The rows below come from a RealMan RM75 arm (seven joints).
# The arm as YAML. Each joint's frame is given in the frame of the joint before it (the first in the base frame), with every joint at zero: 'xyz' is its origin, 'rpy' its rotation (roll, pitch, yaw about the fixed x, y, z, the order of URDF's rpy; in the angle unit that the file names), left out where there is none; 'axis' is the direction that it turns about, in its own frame. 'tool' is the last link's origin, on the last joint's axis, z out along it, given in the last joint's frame.
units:
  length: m
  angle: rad
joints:
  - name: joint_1
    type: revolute
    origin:
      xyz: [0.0, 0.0, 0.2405]
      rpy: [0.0, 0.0, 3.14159]
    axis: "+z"
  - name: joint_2
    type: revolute
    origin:
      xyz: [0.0, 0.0, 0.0]
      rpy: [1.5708, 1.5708, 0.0]
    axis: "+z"
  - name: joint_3
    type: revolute
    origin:
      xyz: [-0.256, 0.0, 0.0]
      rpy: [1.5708, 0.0, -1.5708]
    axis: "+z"
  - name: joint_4
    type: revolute
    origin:
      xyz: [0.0, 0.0, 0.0]
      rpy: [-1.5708, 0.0, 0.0]
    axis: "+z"
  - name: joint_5
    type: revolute
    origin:
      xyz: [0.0, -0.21, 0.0]
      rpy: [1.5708, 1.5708, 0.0]
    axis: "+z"
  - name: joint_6
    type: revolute
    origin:
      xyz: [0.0, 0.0, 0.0]
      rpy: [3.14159, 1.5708, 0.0]
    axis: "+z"
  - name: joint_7
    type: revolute
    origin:
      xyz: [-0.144, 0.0, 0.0]
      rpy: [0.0, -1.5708, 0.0]
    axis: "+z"
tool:
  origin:
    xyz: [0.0, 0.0, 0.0]
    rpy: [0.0, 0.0, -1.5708]
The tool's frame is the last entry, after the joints.
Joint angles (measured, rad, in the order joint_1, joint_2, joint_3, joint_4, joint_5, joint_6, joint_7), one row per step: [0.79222, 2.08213, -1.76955, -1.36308, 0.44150, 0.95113, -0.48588]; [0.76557, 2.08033, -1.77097, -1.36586, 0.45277, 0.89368, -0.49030]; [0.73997, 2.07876, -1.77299, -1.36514, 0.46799, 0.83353, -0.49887]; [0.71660, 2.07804, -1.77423, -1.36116, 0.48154, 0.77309, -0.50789]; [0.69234, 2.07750, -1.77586, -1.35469, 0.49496, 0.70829, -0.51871]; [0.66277, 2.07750, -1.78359, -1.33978, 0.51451, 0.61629, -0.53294]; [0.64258, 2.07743, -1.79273, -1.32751, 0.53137, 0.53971, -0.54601]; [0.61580, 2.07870, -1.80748, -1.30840, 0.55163, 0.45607, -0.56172]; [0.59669, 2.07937, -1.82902, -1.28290, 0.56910, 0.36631, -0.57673]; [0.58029, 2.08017, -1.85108, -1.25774, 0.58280, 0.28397, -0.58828]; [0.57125, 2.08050, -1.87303, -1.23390, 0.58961, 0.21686, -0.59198]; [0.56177, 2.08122, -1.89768, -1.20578, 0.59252, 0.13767, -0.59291]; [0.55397, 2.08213, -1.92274, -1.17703, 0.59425, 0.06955, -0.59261]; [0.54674, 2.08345, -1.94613, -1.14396, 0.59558, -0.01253, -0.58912]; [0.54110, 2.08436, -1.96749, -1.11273, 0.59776, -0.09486, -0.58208]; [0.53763, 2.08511, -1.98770, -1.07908, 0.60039, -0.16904, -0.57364]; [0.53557, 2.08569, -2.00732, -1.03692, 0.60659, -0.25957, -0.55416]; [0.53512, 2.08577, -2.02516, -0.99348, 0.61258, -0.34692, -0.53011]
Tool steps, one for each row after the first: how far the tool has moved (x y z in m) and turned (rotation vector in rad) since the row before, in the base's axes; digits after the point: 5 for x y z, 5 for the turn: [0.00255, 0.00174, 0.00186, 0.02294, 0.04121, 0.01012]; [0.00265, 0.00164, 0.00158, 0.02210, 0.04086, 0.01154]; [0.00278, 0.00194, 0.00172, 0.02437, 0.03844, 0.01080]; [0.00354, 0.00210, 0.00200, 0.02795, 0.03779, 0.01095]; [0.00477, 0.00227, 0.00136, 0.03724, 0.04848, 0.01563]; [0.00233, 0.00145, 0.00109, 0.03166, 0.03756, 0.01801]; [0.00602, 0.00026, -0.00059, 0.03104, 0.03649, 0.01097]; [0.00453, 0.00017, -0.00177, 0.03287, 0.03015, 0.01814]; [0.00453, -0.00037, -0.00195, 0.03050, 0.02472, 0.01543]; [0.00316, -0.00061, -0.00255, 0.02287, 0.01662, 0.01374]; [0.00354, -0.00076, -0.00237, 0.02935, 0.01842, 0.01694]; [0.00422, -0.00149, -0.00341, 0.02148, 0.01175, 0.01312]; [0.00419, -0.00097, -0.00187, 0.03077, 0.01967, 0.01532]; [0.00328, -0.00096, -0.00064, 0.03194, 0.02441, 0.01619]; [0.00421, -0.00103, -0.00109, 0.02635, 0.02012, 0.01177]; [0.00525, -0.00054, 0.00045, 0.03256, 0.03514, 0.00902]; [0.00572, -0.00053, 0.00107, 0.03048, 0.03574, 0.00723]
